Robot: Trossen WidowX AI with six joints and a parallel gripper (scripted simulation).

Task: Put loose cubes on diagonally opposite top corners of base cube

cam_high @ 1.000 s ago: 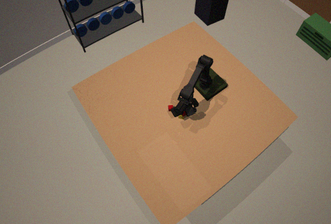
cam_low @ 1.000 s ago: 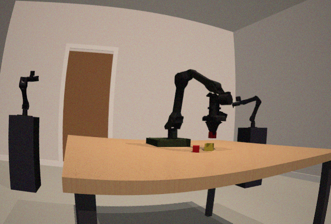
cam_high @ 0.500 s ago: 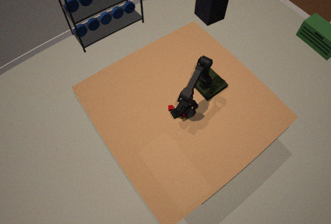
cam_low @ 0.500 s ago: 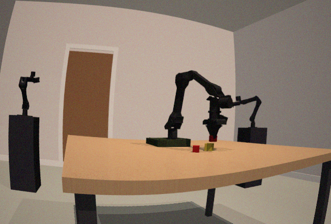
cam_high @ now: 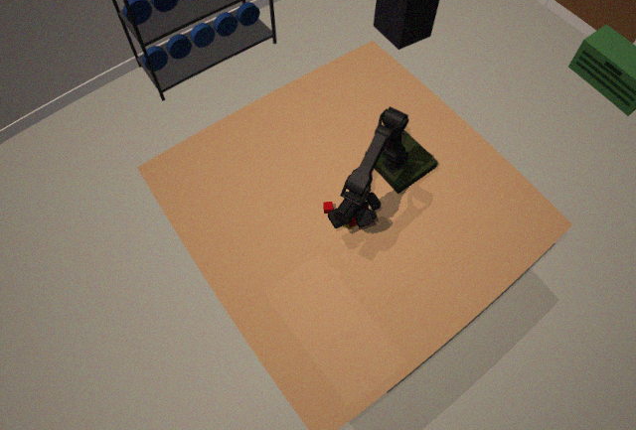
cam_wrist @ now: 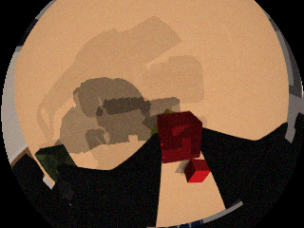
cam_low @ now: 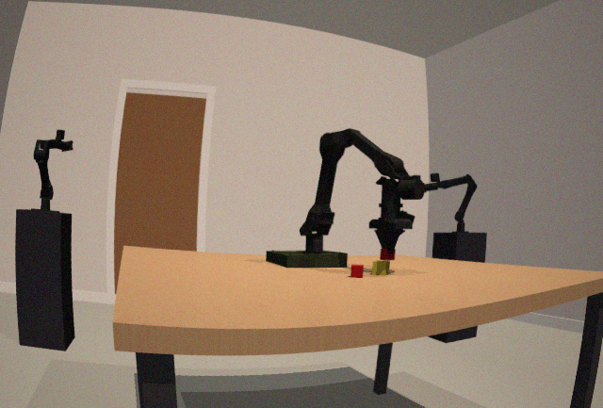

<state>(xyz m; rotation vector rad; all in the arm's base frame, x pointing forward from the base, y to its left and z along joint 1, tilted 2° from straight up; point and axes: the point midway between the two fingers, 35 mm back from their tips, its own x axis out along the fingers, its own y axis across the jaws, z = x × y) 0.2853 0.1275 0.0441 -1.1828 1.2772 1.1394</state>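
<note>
Now: the yellow base cube 20 mm to the right of my gripper tip and 40 mm below it.
</note>
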